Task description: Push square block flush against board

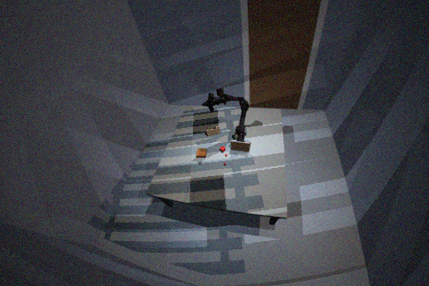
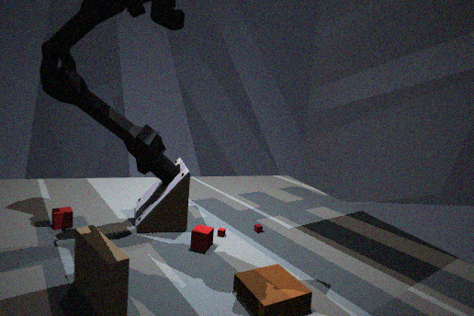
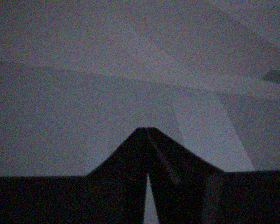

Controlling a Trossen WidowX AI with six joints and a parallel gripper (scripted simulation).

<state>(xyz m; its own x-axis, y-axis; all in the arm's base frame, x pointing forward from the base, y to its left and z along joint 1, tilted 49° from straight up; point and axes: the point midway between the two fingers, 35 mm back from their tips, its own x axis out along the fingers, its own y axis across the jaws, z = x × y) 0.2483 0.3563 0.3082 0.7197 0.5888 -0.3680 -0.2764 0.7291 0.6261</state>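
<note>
My gripper tip is now 520 mm above the tan board, 140 mm to the left of it and 30 mm short of it. Also, from my gripper tip: square block: 550 mm below, 150 mm to the left, 60 mm ahead.
</note>
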